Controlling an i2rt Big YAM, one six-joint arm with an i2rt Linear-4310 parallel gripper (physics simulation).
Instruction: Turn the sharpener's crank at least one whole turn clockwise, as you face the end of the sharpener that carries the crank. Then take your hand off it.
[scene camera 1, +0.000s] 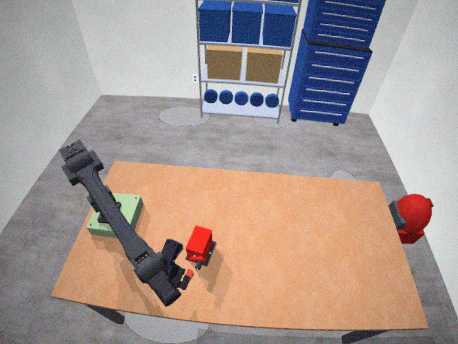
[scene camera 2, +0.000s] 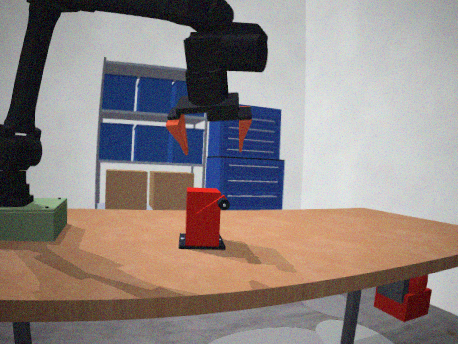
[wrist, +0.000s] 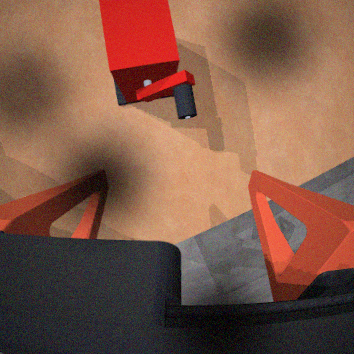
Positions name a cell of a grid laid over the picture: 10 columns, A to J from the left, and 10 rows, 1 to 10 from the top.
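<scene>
Red sharpener (scene camera 2: E7), (scene camera 1: E8). My gripper (scene camera 2: E5), (wrist: F6).
</scene>
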